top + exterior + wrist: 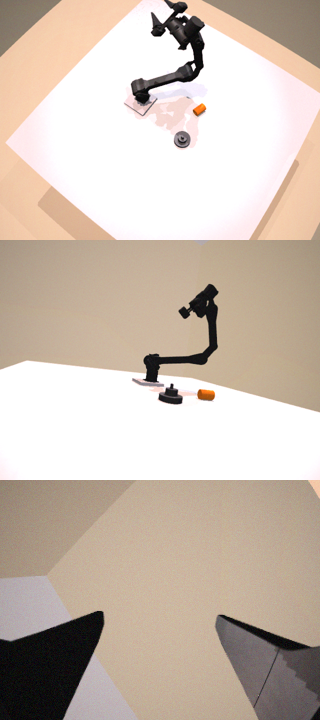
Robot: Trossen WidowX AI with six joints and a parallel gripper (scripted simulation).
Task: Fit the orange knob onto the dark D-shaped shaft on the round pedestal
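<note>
My gripper tip is 330 mm short of the orange knob, 120 mm to the left of it and 470 mm above it. Also, from my gripper tip: pedestal: 330 mm ahead, 310 mm to the right, 460 mm below.
</note>
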